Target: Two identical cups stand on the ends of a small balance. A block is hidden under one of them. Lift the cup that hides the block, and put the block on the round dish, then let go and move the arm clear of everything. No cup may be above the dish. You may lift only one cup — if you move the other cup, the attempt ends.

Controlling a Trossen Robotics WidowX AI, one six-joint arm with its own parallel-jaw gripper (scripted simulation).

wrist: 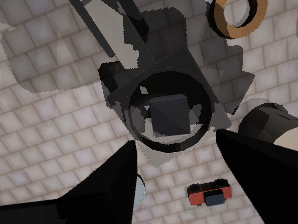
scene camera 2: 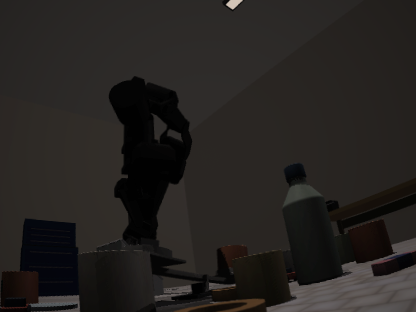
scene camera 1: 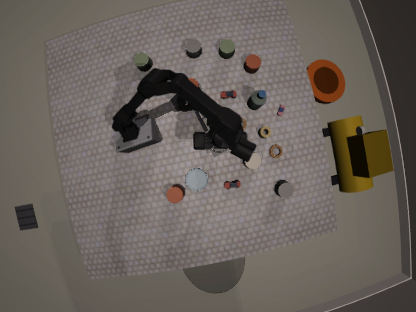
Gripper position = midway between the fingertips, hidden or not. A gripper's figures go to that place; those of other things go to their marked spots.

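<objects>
I find my gripper (scene camera 2: 142, 224) at 0.44 m from the lens. The bottle (scene camera 2: 316, 259) is nearer to the lens than my gripper, and it stands at 0.36 m from the lens.
</objects>
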